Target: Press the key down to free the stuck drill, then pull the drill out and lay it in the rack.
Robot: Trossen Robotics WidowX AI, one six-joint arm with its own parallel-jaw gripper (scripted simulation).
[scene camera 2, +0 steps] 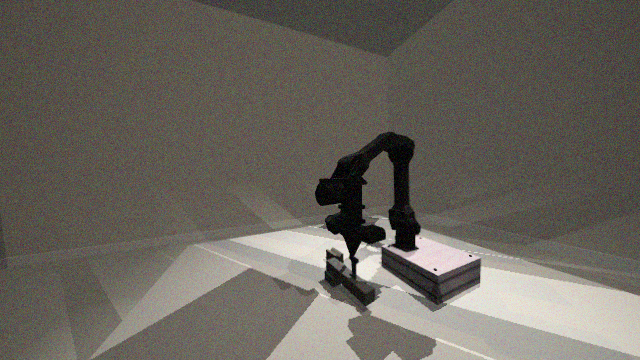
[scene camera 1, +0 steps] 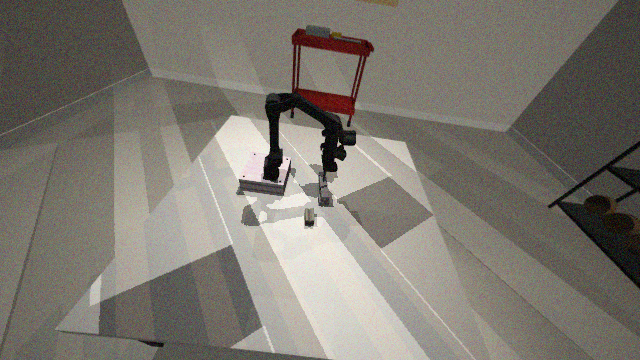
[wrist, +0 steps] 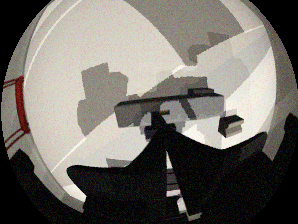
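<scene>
My gripper [scene camera 2: 352, 255] shut, holding nothing. Gripper [wrist: 163, 132] visible too.
</scene>
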